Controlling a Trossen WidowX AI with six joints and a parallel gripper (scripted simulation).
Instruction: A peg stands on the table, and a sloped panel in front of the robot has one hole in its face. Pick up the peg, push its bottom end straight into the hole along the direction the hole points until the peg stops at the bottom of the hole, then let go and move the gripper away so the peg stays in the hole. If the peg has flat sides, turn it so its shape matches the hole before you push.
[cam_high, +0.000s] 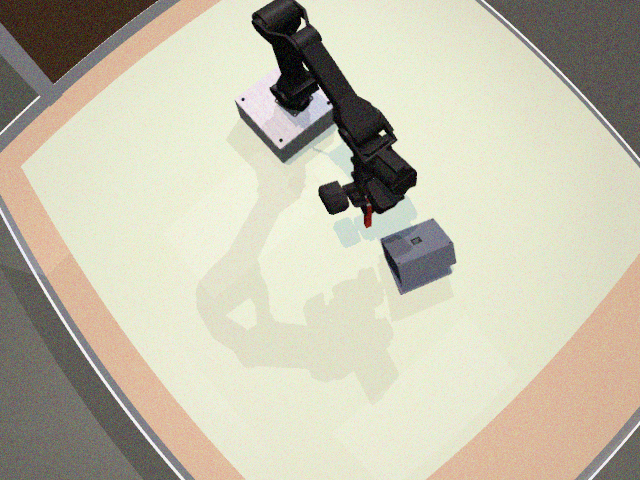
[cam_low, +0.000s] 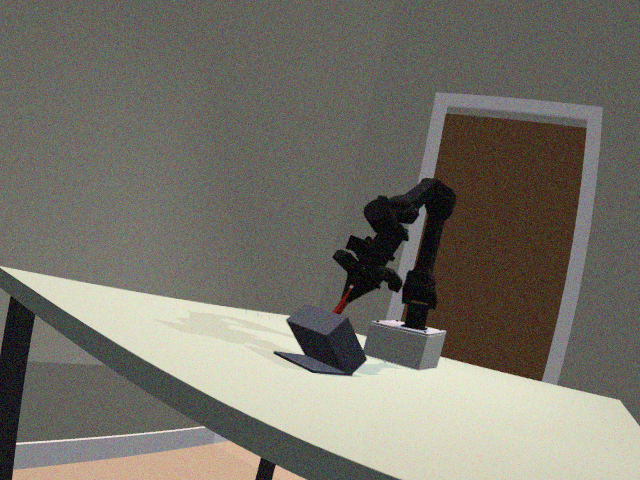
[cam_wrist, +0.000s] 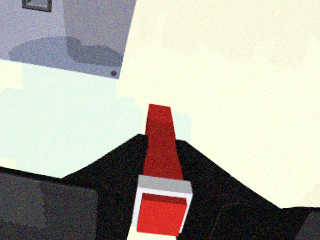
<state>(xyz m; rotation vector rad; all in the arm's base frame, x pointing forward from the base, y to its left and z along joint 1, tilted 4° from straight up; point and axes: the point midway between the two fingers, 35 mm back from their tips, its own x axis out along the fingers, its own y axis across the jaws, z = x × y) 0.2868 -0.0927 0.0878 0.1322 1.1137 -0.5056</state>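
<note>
The grey sloped panel is 120 mm ahead of my gripper tip, 80 mm below it and 30 mm to the left of it. Round my gripper tip: flat foot plate 140 mm ahead, 130 mm below, 20 mm to the left; then red square peg 10 mm to the left, 10 mm behind, 10 mm above.
</note>
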